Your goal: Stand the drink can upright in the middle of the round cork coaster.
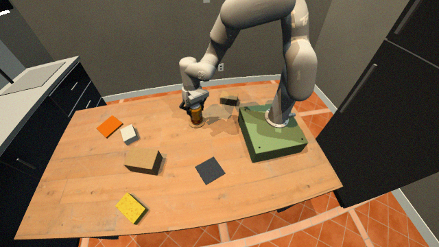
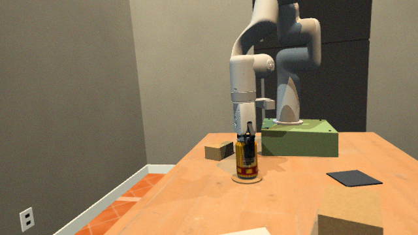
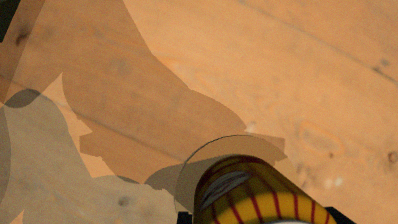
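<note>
My gripper is now 30 mm above the drink can. Also, from my hand: dark square coaster (30 mm behind, 300 mm to the left, 90 mm below); round cork coaster (90 mm below); small brown block (210 mm behind, 130 mm to the right, 70 mm below).
</note>
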